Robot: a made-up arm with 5 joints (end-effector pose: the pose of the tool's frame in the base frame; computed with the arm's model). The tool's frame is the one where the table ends.
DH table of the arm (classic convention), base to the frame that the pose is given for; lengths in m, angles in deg. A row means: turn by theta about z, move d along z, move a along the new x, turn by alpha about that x. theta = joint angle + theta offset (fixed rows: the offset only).
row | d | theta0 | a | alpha
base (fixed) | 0.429 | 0 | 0.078 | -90
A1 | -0.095 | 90 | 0.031 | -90
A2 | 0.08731 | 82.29 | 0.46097 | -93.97
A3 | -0.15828 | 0 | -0.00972 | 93.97
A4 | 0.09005 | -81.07 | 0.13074 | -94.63
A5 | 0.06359 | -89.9 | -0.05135 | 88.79
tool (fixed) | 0.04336 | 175.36 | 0 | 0
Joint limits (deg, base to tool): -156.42..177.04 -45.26..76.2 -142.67..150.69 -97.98..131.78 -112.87..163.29
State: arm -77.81 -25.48 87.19 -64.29 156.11
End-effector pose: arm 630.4 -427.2 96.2 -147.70 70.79 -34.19
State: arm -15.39 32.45 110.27 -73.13 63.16
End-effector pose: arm -21.5 -711.7 376.9 61.79 18.35 51.54
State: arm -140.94 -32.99 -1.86 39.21 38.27
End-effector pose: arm 526.6 -403.5 708.2 -4.04 -177.64 -4.16
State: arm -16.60 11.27 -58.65 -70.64 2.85
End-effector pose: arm 82.9 -516.9 158.4 57.01 -50.16 -45.19
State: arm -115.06 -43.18 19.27 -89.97 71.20
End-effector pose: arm 637.7 -186.9 443.7 -141.90 62.36 -91.02
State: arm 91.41 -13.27 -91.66 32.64 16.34
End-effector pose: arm -254.9 -418.4 620.9 -88.79 105.42 -35.61
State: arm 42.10 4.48 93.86 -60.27 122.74
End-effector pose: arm -270.5 -682.0 268.4 99.17 -15.78 -39.89
